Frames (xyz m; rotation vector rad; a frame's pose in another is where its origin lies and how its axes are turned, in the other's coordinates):
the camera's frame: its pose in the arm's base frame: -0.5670 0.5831 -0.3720 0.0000 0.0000 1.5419
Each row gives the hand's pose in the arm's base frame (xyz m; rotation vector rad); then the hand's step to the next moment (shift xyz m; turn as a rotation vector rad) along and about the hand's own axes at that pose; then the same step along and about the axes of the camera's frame.
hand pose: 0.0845 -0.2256 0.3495 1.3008 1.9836 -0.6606
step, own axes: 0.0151 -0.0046 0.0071 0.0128 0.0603 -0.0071
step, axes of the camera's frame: 0.0019 0.0068 -0.0158 0.0367 -0.0493 -0.0082
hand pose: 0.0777 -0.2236 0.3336 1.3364 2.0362 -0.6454
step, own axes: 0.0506 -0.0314 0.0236 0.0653 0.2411 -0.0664
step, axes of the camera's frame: 0.0028 0.0392 -0.0506 0.1813 -0.1835 -0.0167
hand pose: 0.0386 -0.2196 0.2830 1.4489 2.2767 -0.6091
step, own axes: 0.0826 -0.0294 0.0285 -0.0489 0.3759 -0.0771
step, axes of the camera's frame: 0.0339 0.0587 -0.0625 0.1569 -0.3522 0.0308
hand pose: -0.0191 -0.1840 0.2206 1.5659 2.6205 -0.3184
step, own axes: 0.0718 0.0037 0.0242 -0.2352 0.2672 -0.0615
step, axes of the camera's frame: 0.0575 0.0338 -0.0362 -0.0571 -0.3513 0.0620
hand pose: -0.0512 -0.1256 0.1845 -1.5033 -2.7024 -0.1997
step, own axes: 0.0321 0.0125 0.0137 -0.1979 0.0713 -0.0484
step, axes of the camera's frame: 0.0352 0.0070 -0.0092 -0.1313 -0.1678 0.0347
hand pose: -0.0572 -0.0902 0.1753 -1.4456 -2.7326 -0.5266
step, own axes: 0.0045 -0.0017 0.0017 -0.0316 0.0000 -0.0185
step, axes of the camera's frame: 0.0031 0.0038 -0.0014 -0.0304 -0.0163 0.0124
